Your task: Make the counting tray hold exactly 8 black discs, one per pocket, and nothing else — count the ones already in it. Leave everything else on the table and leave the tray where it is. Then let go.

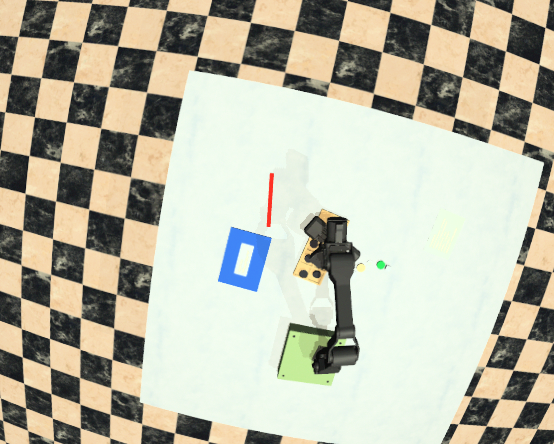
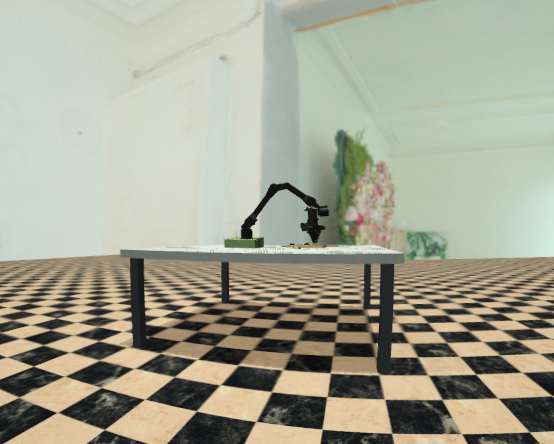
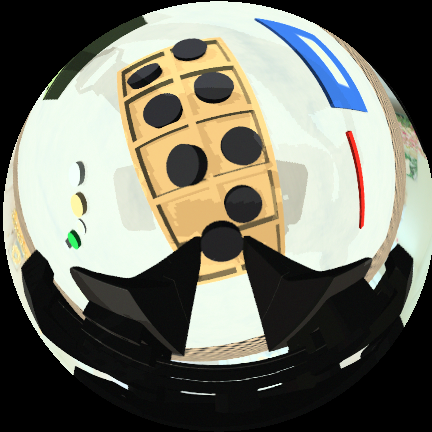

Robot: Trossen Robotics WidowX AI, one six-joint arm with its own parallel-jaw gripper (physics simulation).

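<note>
The tan counting tray [image 1: 326,215] [image 3: 183,211] lies mid-table with two columns of pockets. Several black discs [image 3: 240,145] [image 1: 317,273] lie in it, one per pocket. The pocket left of the nearest disc [image 3: 243,203] is bare. The pockets at the tray's end below the fingers are partly hidden. My gripper [image 3: 221,241] [image 1: 337,230] [image 2: 314,240] is shut on a black disc [image 3: 221,240] and holds it a little above that end of the tray, the end far from the arm's base.
A white disc [image 3: 76,173], a cream disc [image 3: 78,204] [image 1: 361,267] and a green disc [image 3: 73,239] [image 1: 380,264] lie on the table right of the tray. A blue rectangle frame [image 1: 231,260] [image 3: 347,98] and a red line [image 1: 270,200] [image 3: 356,177] are to its left. The arm's green base plate [image 1: 302,352] is near the front.
</note>
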